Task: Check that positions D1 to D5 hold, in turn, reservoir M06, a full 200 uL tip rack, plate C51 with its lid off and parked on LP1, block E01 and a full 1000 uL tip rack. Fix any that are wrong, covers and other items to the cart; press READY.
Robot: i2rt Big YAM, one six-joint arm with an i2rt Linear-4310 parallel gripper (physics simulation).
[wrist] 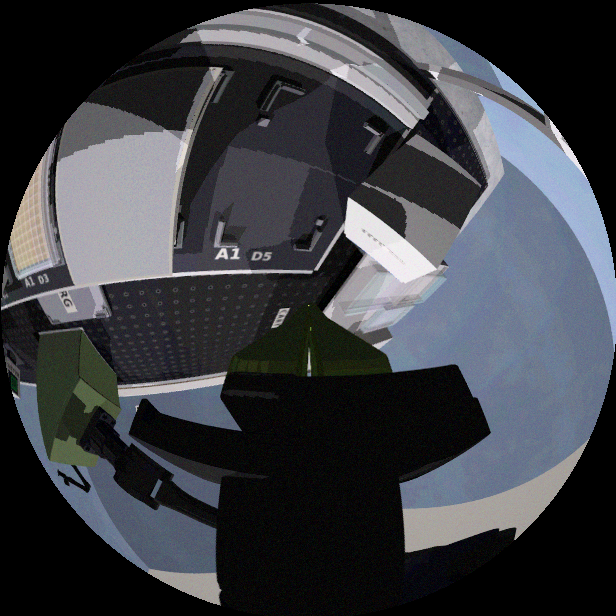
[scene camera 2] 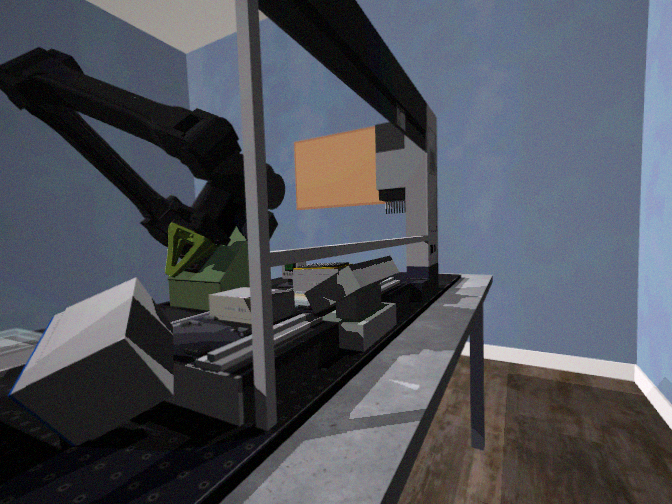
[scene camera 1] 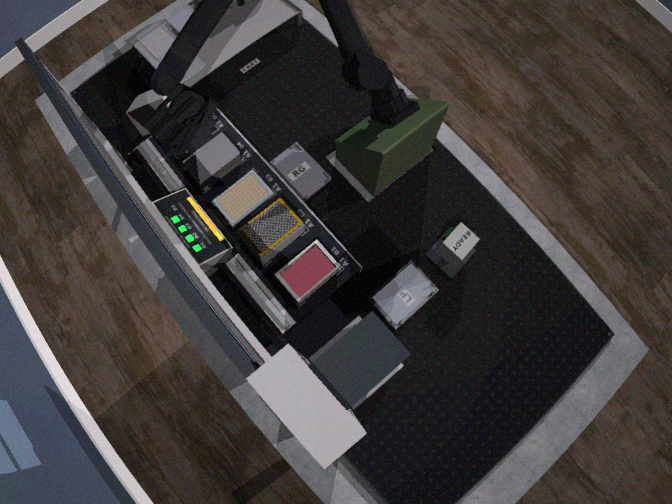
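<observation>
The deck row runs diagonally in scene camera 1. It holds a red-topped item [scene camera 1: 306, 269], a yellow-framed tip rack [scene camera 1: 270, 227], a beige-topped plate [scene camera 1: 242, 196] at the D3 label and a plain grey block [scene camera 1: 214, 157]. My arm covers the far end of the row there. In the wrist view the D5 nest [wrist: 258, 189] is bare, with only its corner clips showing, and the grey block [wrist: 117, 195] sits to its left. My gripper [wrist: 310, 344] hangs above the mat just in front of D5, its green fingers pressed together with nothing between them. The LP1 pad [scene camera 1: 404, 292] carries no lid. The READY button [scene camera 1: 460, 244] stands to the right.
The arm's green base [scene camera 1: 390, 143] stands beside the RG pad [scene camera 1: 300, 170]. The cart [scene camera 1: 217, 32] is at the far end, with a white box and a clear item [wrist: 390, 275] near D5. A panel with green lights [scene camera 1: 189, 227] and the gantry frame [scene camera 2: 255, 217] flank the row.
</observation>
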